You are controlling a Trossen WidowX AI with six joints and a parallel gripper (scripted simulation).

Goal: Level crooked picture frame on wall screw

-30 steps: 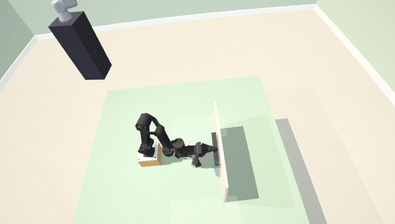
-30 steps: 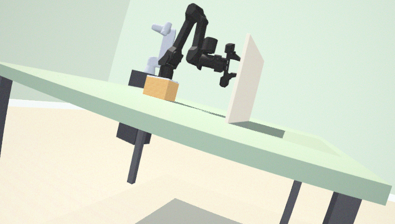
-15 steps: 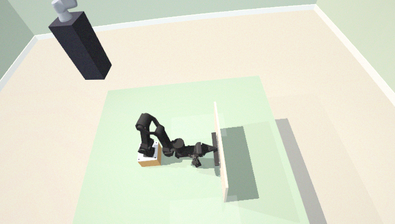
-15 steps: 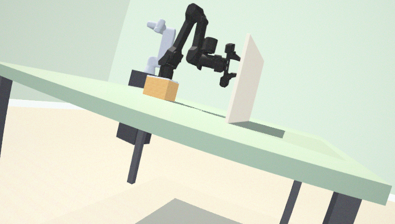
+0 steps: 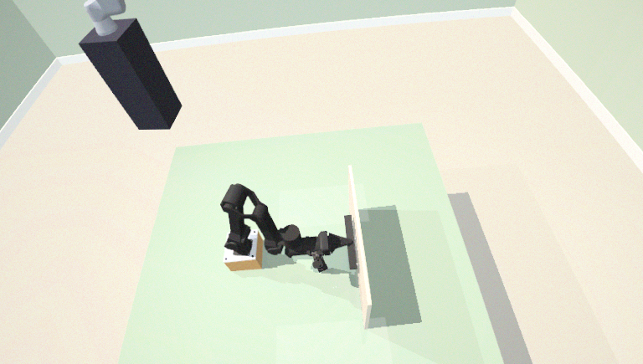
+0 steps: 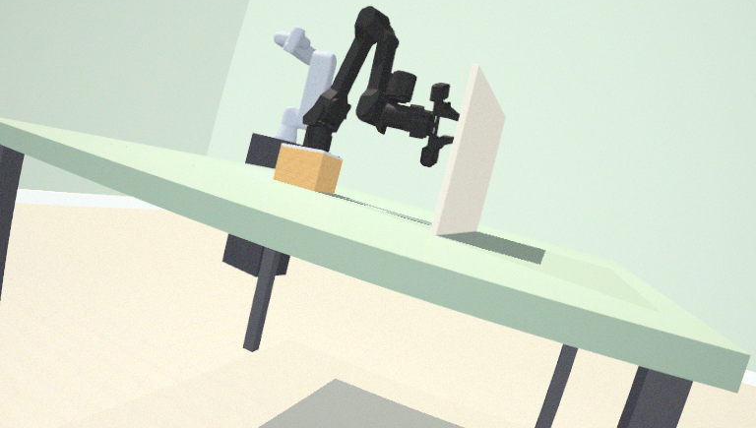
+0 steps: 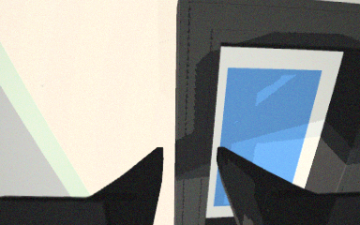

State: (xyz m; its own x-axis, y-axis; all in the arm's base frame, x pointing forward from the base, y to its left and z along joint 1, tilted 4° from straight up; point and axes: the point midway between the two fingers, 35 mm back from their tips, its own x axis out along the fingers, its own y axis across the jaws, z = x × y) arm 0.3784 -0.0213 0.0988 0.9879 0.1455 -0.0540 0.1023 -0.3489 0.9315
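Right now the picture frame is 5 cm below my gripper tip, 2 cm to the left of it and 1 cm ahead of it. Round my gripper tip: cream wall panel 6 cm below, 2 cm ahead, 1 cm to the left.
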